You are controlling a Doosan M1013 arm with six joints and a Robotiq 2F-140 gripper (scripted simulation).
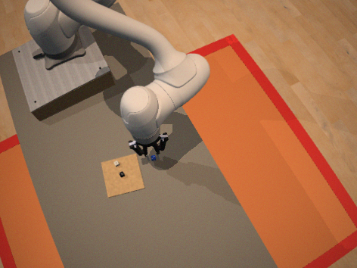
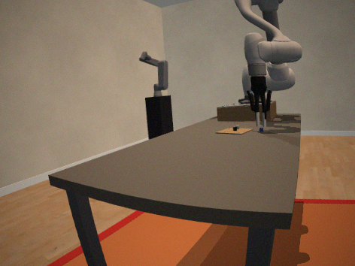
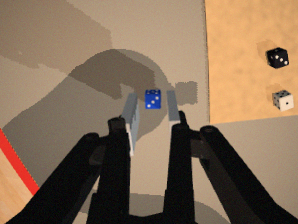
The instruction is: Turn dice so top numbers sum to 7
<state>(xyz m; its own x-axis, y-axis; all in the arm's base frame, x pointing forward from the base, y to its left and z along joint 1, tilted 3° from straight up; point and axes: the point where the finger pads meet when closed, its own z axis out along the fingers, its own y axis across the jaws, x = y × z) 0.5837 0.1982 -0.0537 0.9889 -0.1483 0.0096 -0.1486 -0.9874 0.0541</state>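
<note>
Now: the blue die 50 mm below my hand. The rest, counted from my hand: black die: 130 mm to the right, 40 mm below, 20 mm ahead; then tan mat: 130 mm to the right, 50 mm below, 20 mm ahead; then white die: 140 mm to the right, 40 mm below, 30 mm behind.
</note>
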